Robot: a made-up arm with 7 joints. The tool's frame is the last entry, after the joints.
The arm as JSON. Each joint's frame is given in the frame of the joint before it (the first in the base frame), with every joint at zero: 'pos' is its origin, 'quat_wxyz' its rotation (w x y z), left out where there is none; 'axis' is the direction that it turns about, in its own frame. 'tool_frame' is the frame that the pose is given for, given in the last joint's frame.
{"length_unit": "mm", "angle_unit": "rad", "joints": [
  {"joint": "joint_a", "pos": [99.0, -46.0, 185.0], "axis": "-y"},
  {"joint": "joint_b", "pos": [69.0, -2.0, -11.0], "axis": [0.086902, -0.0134, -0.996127]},
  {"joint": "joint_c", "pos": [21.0, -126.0, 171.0], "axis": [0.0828, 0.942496, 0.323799]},
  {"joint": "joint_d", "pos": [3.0, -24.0, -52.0], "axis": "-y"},
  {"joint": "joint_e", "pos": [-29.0, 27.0, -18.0], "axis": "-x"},
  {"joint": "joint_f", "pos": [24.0, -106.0, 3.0], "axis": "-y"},
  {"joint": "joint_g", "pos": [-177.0, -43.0, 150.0], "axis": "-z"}
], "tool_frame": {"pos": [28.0, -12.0, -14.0], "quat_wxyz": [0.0, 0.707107, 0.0, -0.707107]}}
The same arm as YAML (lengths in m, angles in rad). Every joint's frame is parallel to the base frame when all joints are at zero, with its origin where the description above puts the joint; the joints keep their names.
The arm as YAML. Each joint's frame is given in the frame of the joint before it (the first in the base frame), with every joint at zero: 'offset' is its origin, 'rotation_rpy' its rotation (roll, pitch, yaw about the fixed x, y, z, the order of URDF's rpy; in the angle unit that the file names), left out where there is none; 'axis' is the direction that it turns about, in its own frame. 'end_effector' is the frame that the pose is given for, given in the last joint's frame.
length_unit: m
angle_unit: rad
chain:
  - id: joint_a
    offset: [0.099, -0.046, 0.185]
    axis: "-y"
  - id: joint_b
    offset: [0.069, -0.002, -0.011]
    axis: [0.086902, -0.0134, -0.996127]
  - id: joint_c
    offset: [0.021, -0.126, 0.171]
    axis: [0.0828, 0.942496, 0.323799]
  - id: joint_d
    offset: [0.003, -0.024, -0.052]
    axis: "-y"
  - id: joint_e
    offset: [-0.029, 0.027, -0.018]
    axis: "-x"
  - id: joint_f
    offset: [0.024, -0.106, 0.003]
    axis: "-y"
  - id: joint_g
    offset: [-0.177, -0.043, 0.15]
    axis: "-z"
end_effector:
  offset: [0.028, -0.012, -0.014]
  rotation_rpy: [3.1416, 1.5708, 0.0]

